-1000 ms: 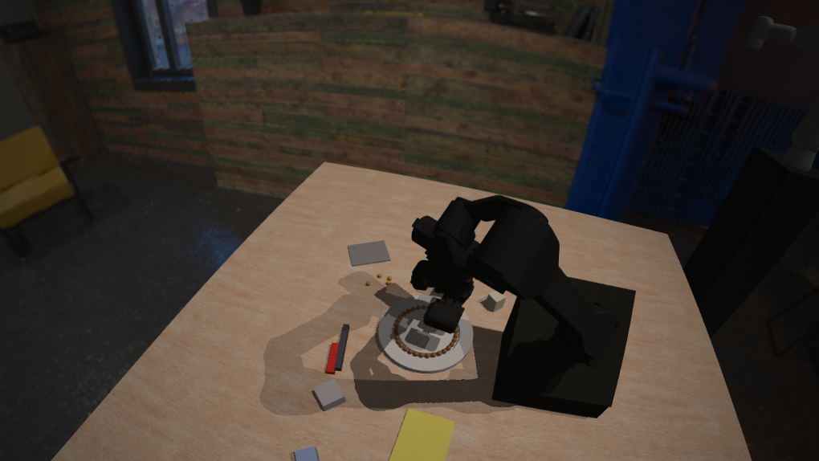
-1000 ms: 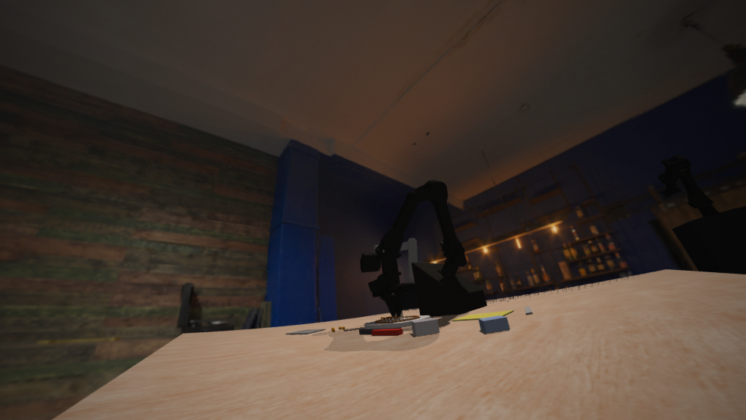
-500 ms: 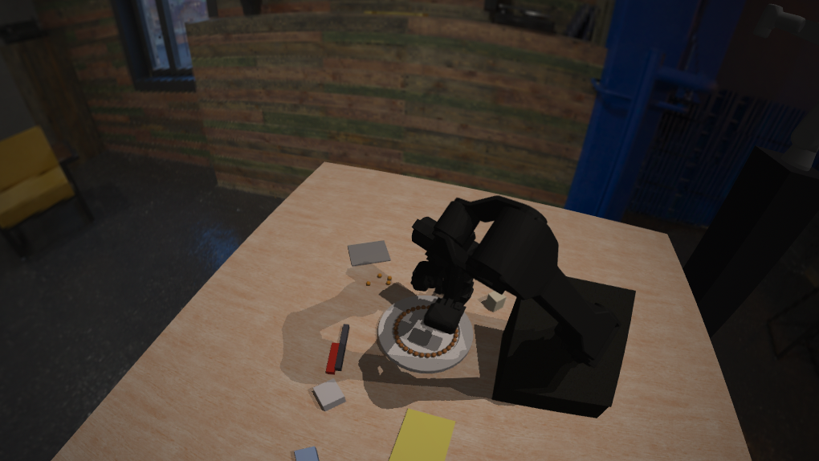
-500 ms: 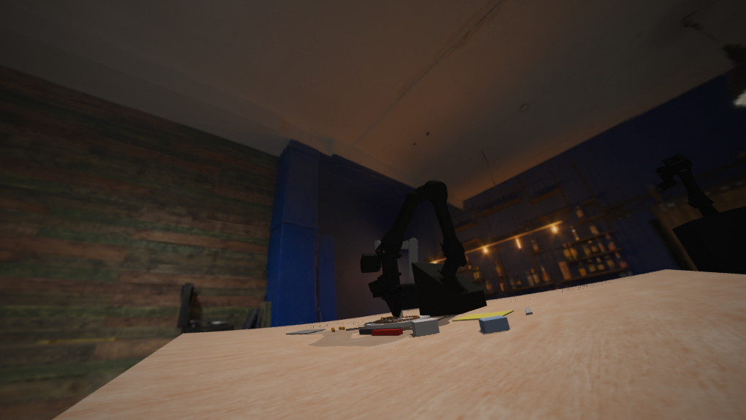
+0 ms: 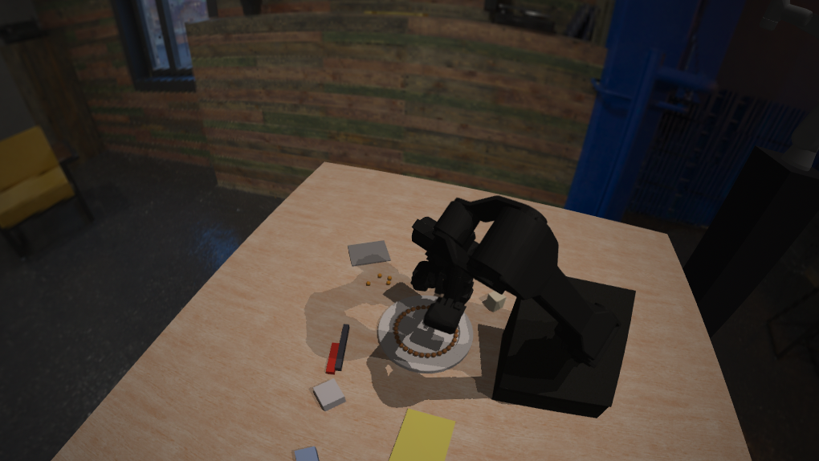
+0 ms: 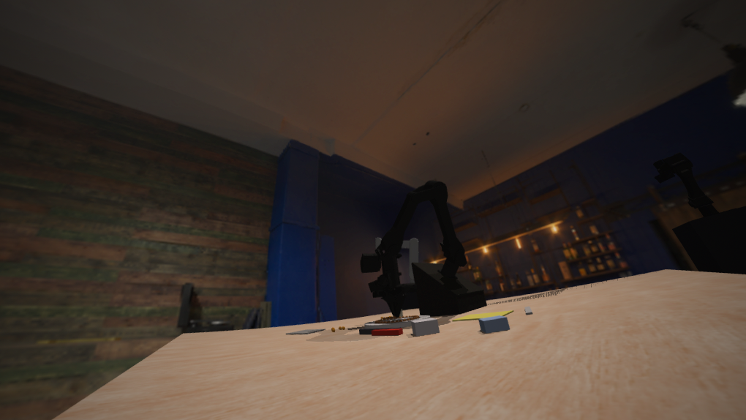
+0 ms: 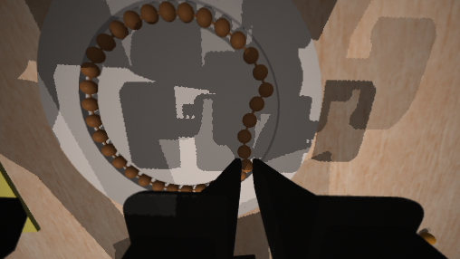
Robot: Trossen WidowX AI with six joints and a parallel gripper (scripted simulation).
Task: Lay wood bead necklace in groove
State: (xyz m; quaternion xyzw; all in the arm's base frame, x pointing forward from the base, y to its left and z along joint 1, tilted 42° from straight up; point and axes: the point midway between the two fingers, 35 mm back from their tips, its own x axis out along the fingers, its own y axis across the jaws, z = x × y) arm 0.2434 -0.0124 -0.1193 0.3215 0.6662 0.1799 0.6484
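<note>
My gripper tip is now 40 mm short of the round white bead board, 40 mm to the right of it and 10 mm above it. Round my gripper tip: dark bar 200 mm ahead, 140 mm to the left, 10 mm below; yellow sheet 290 mm to the left, 10 mm below; pale cube 100 mm behind, 70 mm to the right.
</note>
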